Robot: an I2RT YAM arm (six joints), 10 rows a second.
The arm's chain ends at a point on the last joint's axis. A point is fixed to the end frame.
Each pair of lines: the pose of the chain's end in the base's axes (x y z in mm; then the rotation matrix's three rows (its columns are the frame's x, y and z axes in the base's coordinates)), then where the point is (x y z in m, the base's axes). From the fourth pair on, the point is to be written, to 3 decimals.
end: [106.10, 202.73, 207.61], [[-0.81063, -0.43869, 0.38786], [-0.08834, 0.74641, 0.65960], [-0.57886, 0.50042, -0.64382]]
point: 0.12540 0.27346 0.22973
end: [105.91, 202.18, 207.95], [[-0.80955, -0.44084, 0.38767], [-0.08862, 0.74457, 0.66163], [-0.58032, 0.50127, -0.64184]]
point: 0.12505 0.27290 0.23025
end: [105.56, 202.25, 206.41], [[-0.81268, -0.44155, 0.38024], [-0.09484, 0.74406, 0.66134], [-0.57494, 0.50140, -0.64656]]
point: 0.12447 0.27315 0.22834
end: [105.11, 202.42, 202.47], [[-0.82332, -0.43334, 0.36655], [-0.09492, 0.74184, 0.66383], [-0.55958, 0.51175, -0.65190]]
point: 0.124 0.273 0.224
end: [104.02, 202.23, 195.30], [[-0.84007, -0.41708, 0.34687], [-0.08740, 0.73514, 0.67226], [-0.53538, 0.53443, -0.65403]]
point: 0.124 0.273 0.217
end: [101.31, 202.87, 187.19], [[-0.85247, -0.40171, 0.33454], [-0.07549, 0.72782, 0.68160], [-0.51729, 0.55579, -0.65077]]
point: 0.122 0.273 0.210
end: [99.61, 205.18, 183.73], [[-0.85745, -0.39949, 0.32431], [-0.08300, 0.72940, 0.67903], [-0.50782, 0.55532, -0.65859]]
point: 0.120 0.276 0.206
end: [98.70, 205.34, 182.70], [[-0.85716, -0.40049, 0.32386], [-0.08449, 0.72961, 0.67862], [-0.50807, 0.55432, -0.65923]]
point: 0.119 0.276 0.205
